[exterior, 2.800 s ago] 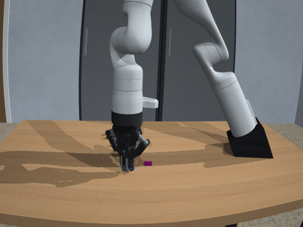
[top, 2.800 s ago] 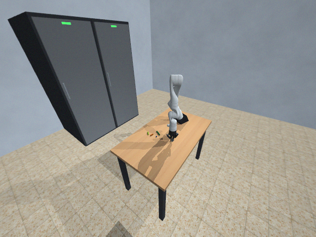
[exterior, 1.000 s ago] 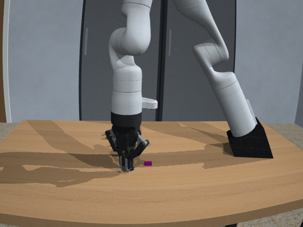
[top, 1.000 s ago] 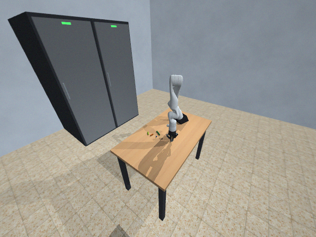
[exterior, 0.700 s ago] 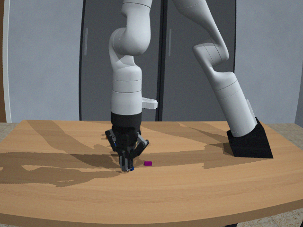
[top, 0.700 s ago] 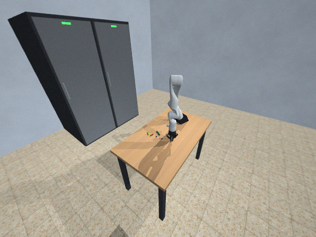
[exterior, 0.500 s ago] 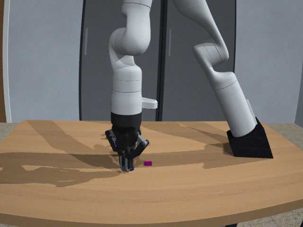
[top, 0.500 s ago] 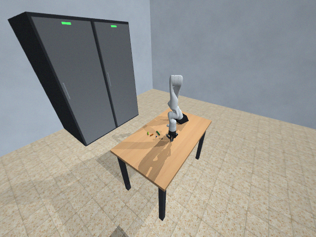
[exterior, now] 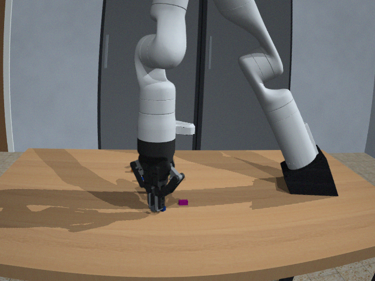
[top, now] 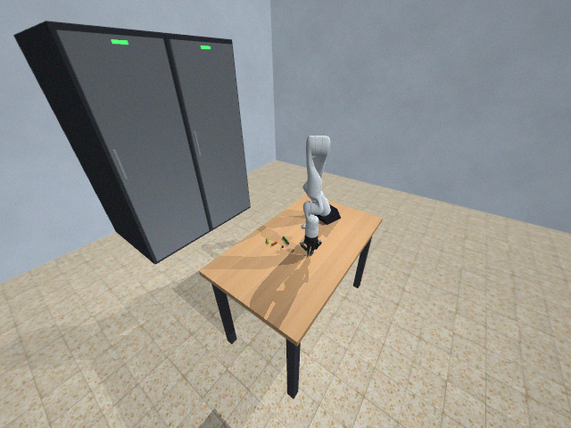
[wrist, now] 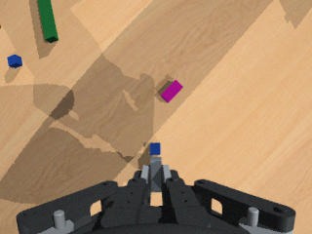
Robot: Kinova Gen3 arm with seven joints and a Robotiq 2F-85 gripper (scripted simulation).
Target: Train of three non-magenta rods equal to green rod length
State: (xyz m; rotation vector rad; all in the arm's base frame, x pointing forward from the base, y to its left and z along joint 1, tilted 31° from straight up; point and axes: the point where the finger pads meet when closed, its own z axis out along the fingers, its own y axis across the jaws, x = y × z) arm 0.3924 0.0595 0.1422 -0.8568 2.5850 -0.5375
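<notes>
The grey rod is 20 mm below my hand. From my hand the other things lie so: orange rod (20 mm behind, 250 mm to the right, 30 mm below); green rod (80 mm behind, 190 mm to the right, 30 mm below); magenta rod (70 mm behind, 30 mm to the right, 30 mm below).
</notes>
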